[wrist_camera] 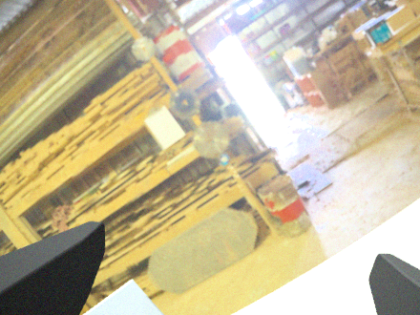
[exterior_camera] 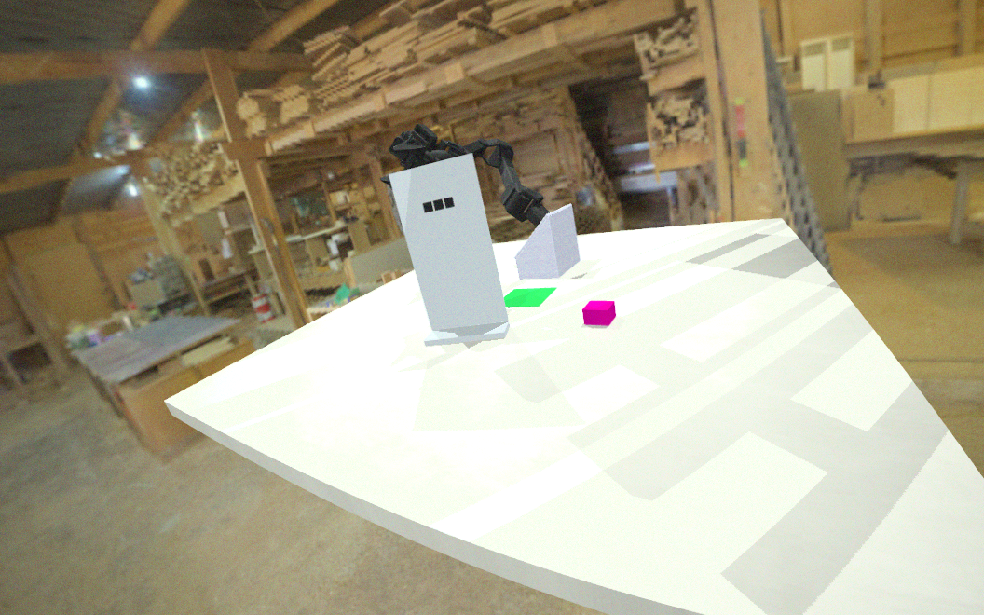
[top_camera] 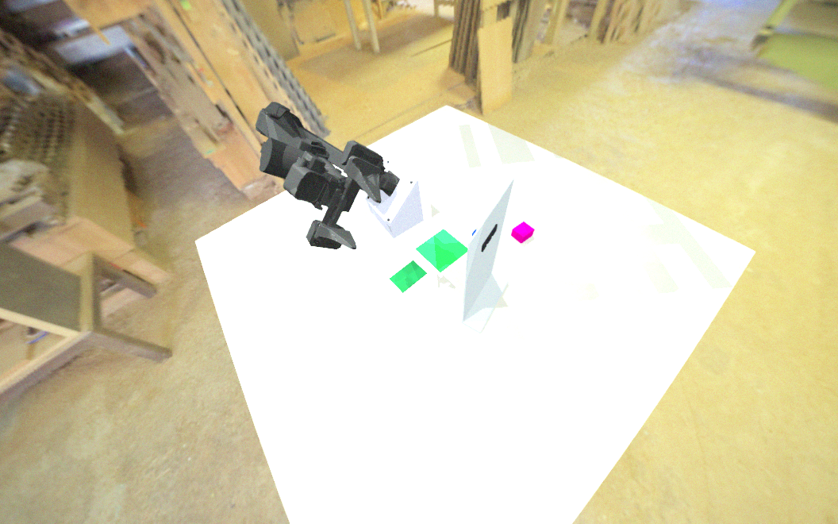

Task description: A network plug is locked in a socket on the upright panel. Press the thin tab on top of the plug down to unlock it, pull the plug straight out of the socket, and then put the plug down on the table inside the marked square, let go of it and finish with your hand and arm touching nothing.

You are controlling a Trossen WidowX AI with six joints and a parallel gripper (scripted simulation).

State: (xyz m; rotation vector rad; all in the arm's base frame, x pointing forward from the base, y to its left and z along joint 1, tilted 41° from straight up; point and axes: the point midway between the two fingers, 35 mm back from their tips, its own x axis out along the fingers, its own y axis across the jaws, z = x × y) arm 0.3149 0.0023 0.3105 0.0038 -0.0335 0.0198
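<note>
Now: the blue plug 19 cm to the left of my gripper tip, 11 cm below it and 7 cm ahead of it. Also, from my gripper tip: pale panel 22 cm below, 19 cm to the left, 9 cm ahead; thin pale tab 19 cm to the left, 10 cm below, 7 cm ahead; green patch 37 cm below, 22 cm to the left, 11 cm behind.
</note>
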